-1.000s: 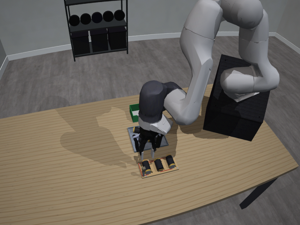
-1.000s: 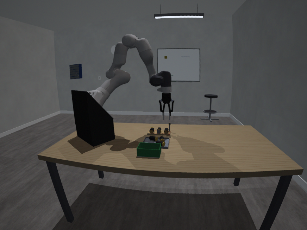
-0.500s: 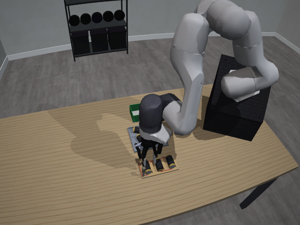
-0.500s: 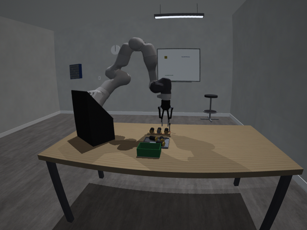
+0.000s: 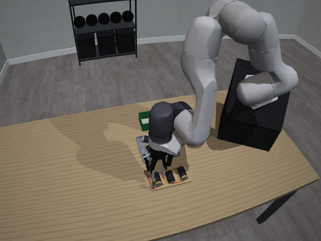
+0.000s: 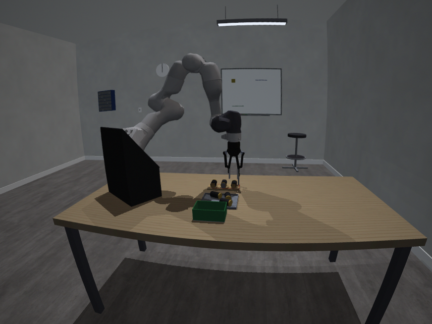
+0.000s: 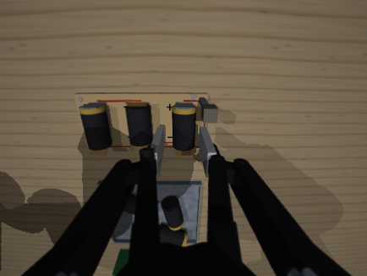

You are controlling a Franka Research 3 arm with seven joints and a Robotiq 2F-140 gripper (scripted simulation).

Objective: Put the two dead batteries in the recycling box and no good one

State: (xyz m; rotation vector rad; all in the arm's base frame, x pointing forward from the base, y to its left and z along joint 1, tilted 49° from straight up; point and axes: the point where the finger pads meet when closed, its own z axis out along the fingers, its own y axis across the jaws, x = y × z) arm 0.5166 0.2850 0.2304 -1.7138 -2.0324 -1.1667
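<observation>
The bulb lies 4 cm to the left of my hand, 2 cm below it and 2 cm ahead of it. Round my hand: grey tray: 22 cm to the right, 9 cm below; then wooden holder board: 9 cm below, 6 cm behind, 2 cm to the right; then thin post: 6 cm below, 4 cm to the left, 2 cm ahead.
</observation>
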